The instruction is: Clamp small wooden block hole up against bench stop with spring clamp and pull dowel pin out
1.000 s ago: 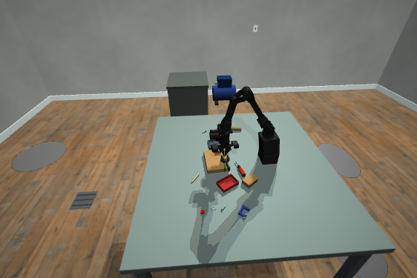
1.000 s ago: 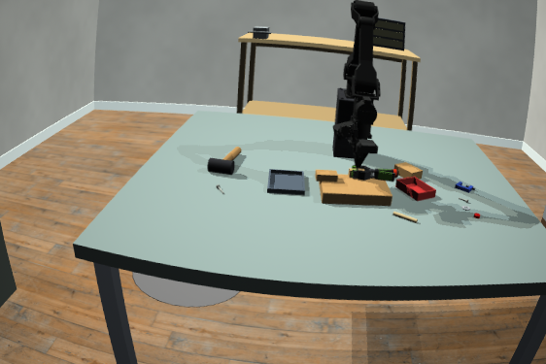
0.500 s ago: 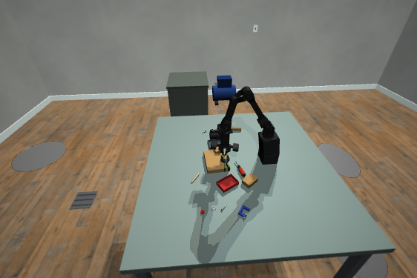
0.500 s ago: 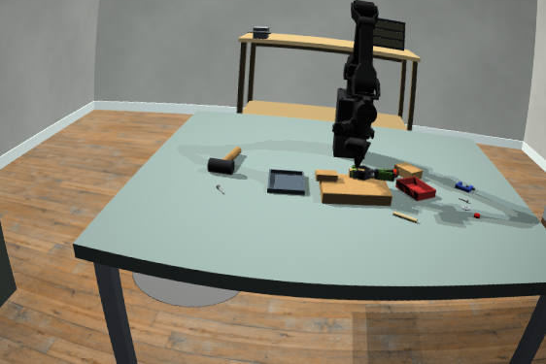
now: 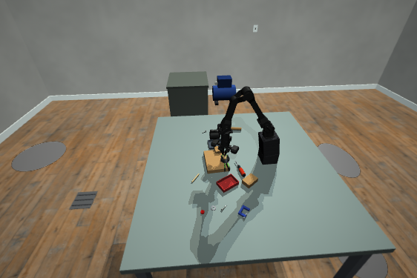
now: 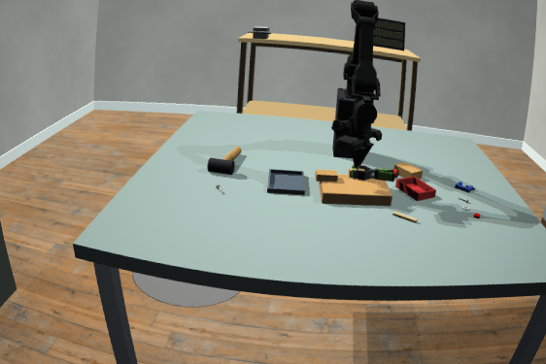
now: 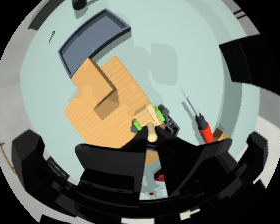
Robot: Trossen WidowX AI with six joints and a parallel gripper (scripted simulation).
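The dowel pin is 40 mm below my hand. Round my hand: red tray: 200 mm to the left, 90 mm below, 20 mm ahead; wooden board: 80 mm below, 60 mm ahead, 10 mm to the right; dark tray: 200 mm to the right, 90 mm below.
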